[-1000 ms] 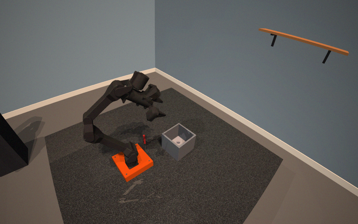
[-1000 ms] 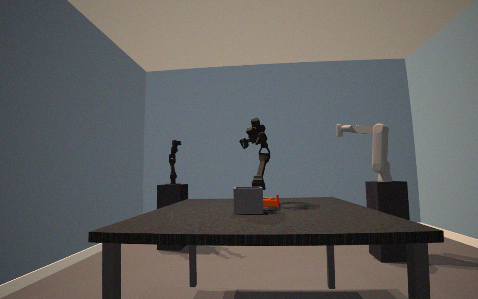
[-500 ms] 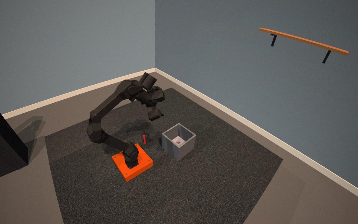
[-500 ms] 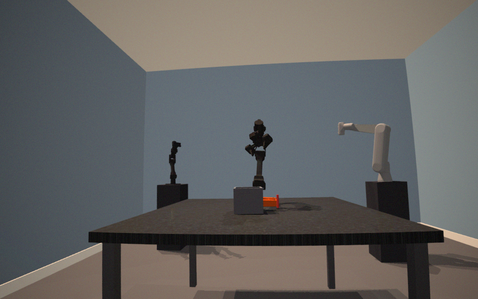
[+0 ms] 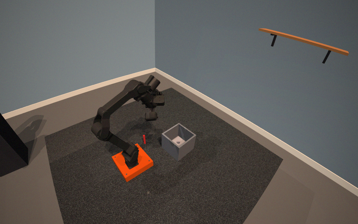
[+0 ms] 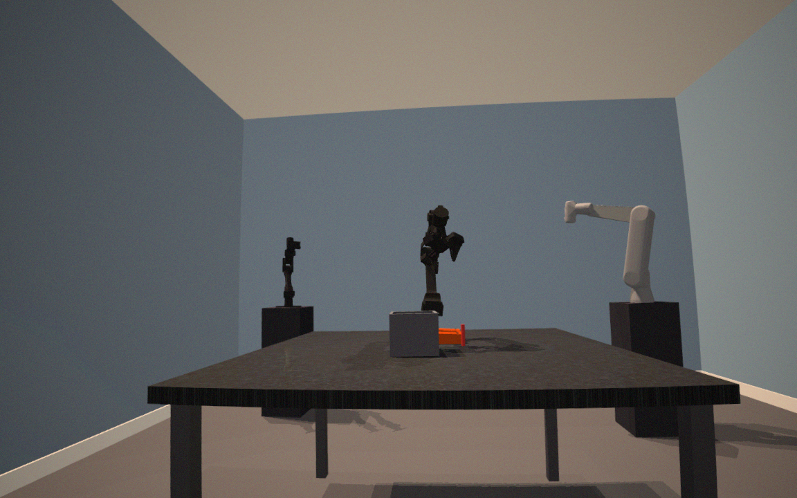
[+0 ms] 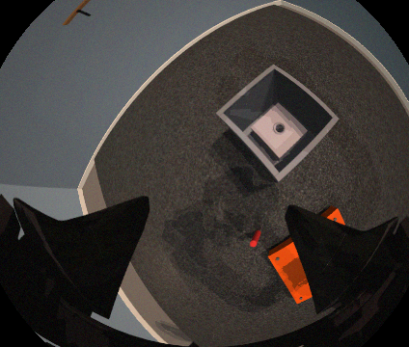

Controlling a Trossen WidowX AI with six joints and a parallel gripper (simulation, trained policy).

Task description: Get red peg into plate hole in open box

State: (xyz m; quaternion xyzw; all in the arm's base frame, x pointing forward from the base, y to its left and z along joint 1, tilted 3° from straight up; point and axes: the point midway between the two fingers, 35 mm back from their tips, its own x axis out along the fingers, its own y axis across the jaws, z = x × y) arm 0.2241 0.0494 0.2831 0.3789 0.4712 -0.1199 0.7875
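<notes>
Now: gripper tip 25 cm above the red peg, 8 cm past it and 6 cm to the right of it. From my gripper tip the other things lie so: pale plate: 25 cm below, 11 cm to the right, 8 cm ahead.
</notes>
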